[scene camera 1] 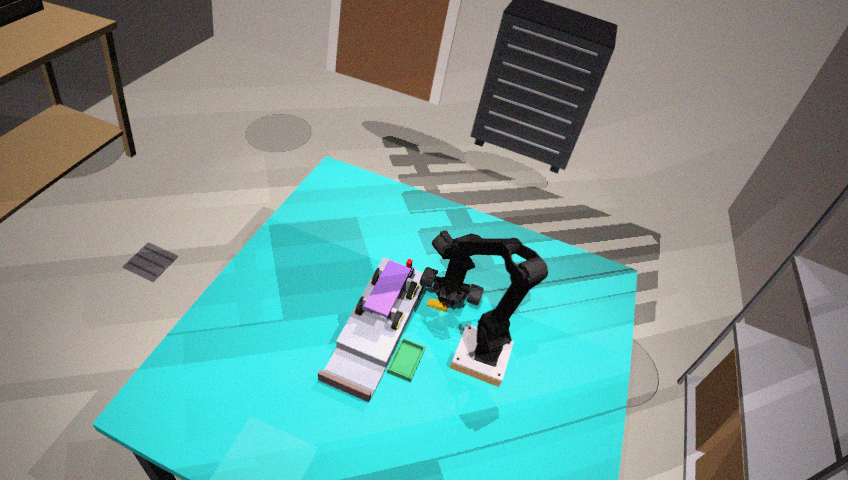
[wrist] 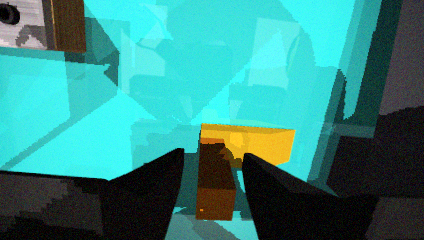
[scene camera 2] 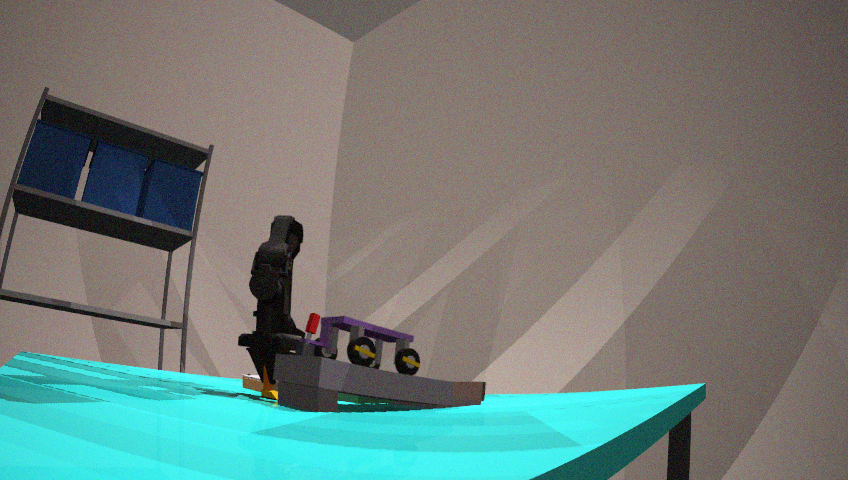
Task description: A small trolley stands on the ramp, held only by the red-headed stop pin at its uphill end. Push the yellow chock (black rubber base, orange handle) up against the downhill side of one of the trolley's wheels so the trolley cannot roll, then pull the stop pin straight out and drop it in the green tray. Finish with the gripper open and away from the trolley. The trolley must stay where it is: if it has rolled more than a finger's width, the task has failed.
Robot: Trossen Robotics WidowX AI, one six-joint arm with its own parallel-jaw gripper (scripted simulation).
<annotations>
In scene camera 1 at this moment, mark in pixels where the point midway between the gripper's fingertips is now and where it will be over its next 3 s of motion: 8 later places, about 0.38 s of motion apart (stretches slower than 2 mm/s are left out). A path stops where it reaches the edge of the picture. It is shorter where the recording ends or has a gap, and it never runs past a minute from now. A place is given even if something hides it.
The gripper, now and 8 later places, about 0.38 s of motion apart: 446,303; 448,301; 450,294; 452,288; 454,279; 456,272; 456,271; 452,276; 445,284
</annotations>
